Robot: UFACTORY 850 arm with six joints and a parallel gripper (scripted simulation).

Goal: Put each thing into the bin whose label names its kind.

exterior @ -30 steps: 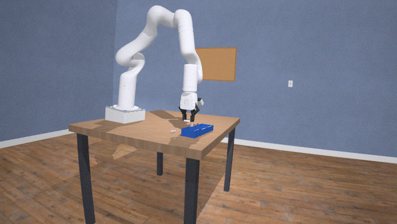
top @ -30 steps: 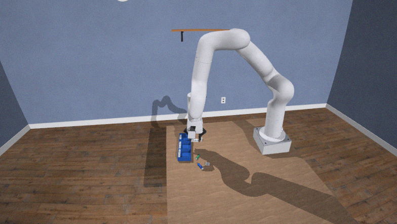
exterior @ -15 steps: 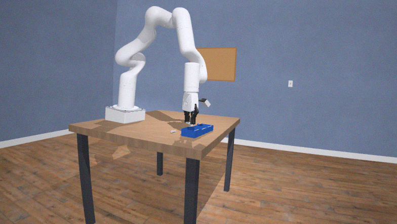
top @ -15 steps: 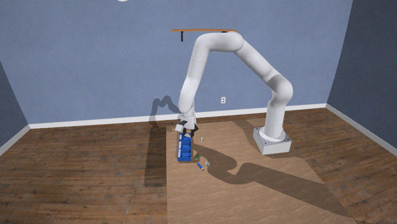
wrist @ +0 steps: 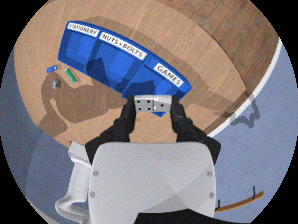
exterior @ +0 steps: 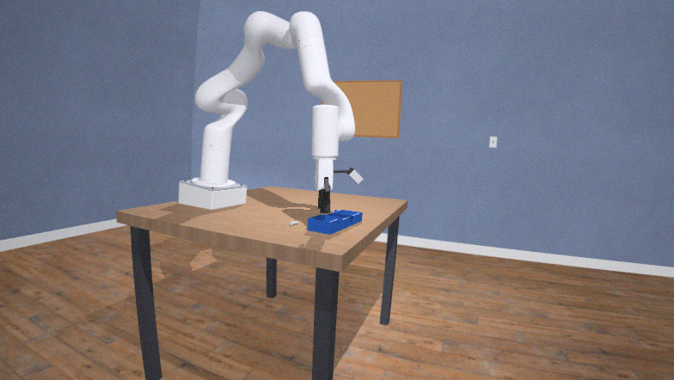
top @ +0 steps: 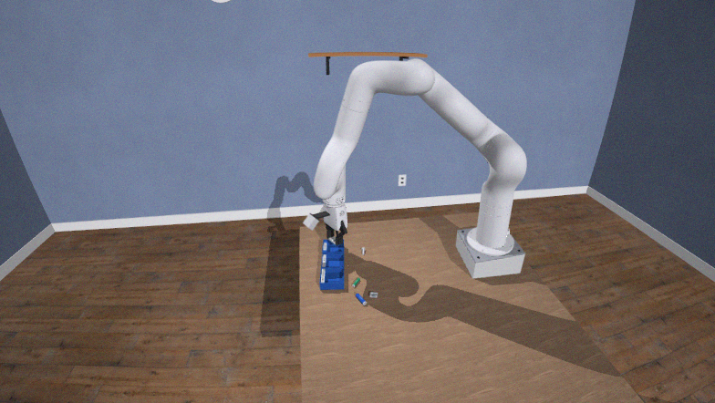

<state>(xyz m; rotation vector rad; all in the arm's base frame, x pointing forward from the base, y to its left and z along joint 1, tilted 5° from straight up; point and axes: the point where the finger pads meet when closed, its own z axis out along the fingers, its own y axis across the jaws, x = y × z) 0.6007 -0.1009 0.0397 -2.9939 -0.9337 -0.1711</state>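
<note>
The white bolt lies 110 mm behind my hand and 70 mm below it. The rest, counted from my hand: white domino-like tile 10 mm below; then joined blue bins 10 mm ahead, 80 mm to the left, 60 mm below; then green cylinder 70 mm behind, 180 mm to the left, 70 mm below.
</note>
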